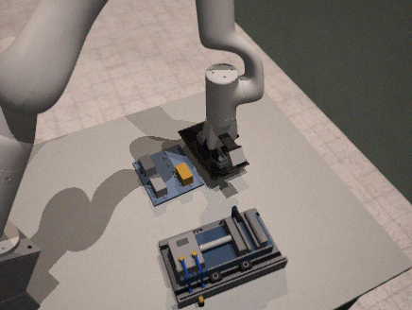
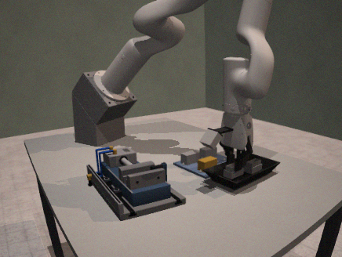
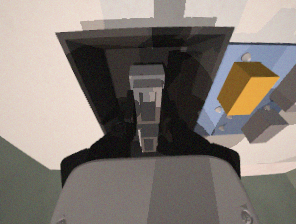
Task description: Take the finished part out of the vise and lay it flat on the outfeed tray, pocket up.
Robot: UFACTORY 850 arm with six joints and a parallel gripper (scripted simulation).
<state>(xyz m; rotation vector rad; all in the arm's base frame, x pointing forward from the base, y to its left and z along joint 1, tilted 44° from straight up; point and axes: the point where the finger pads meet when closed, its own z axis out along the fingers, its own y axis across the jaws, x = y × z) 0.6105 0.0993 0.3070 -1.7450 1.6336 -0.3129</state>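
The orange block lies 120 mm behind my hand, 40 mm below it and 20 mm to the right of it. Round my hand: blue plate 170 mm behind, 60 mm below, 20 mm to the left; blue vise 300 mm to the right, 90 mm behind, 30 mm below.
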